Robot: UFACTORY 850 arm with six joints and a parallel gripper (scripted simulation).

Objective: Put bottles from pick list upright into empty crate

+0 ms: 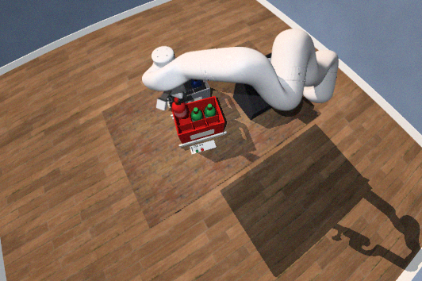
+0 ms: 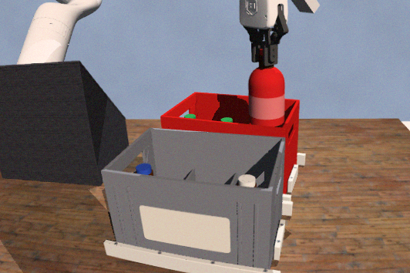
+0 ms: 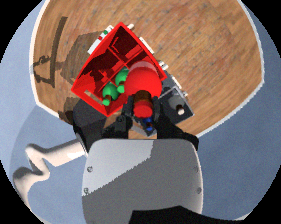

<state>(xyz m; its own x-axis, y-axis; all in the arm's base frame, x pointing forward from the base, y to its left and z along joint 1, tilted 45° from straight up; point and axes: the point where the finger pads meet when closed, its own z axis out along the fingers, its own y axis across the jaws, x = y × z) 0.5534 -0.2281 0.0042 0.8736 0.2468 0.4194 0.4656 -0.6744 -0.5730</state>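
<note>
Right now my hand is 7 cm above the red-capped bottle. Also, from my hand: grey crate (13 cm behind, 15 cm to the right, 23 cm below); then red crate (6 cm behind, 8 cm to the left, 23 cm below); then green-capped bottle (8 cm behind, 4 cm to the left, 22 cm below).
</note>
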